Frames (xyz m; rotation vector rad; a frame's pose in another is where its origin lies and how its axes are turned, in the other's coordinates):
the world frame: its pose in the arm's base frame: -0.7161 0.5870 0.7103 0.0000 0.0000 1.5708
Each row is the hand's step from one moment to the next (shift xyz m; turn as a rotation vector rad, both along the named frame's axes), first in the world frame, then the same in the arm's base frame.
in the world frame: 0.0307 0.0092 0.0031 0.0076 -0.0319 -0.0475
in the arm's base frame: -0.0092 0.0307 0.0031 0.0319 0.0076 -0.0475
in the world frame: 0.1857 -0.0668 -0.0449 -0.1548 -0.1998 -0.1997
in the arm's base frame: 0.0668 0.1857 -0.0449 0.1998 -0.1548 -0.1997
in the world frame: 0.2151 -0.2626 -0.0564 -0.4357 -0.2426 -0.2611
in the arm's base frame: 0.2626 0.2151 -0.0564 0.2426 -0.4357 -0.2611
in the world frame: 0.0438 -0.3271 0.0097 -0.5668 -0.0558 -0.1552
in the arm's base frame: 0.3271 0.0438 0.0097 0.0558 -0.5668 -0.1552
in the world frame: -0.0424 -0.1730 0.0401 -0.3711 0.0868 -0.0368
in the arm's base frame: 0.1730 -0.0424 0.0401 -0.0868 -0.3711 -0.0368
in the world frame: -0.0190 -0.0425 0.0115 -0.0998 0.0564 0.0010
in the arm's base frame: 0.0425 -0.0190 0.0115 -0.0564 -0.0998 0.0010
